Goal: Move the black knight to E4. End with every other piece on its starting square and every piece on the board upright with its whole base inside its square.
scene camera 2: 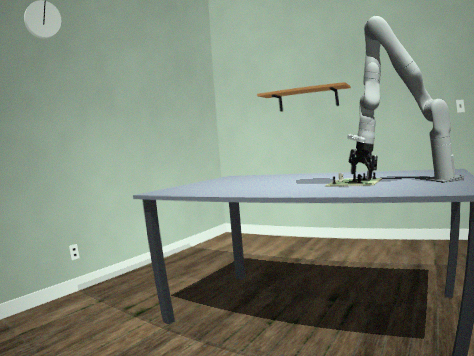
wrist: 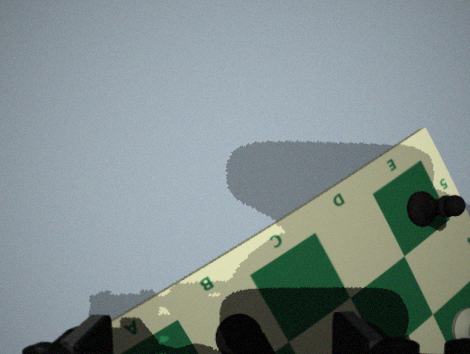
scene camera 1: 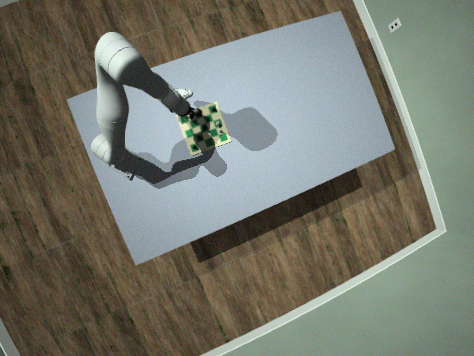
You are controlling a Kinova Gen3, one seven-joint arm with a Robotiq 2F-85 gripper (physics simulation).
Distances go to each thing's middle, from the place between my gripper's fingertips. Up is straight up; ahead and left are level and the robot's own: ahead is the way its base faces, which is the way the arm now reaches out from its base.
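There is the chessboard (scene camera 1: pixel 191 128), and my gripper is 90 mm to the left of it, 40 mm short of it and 30 mm above it.
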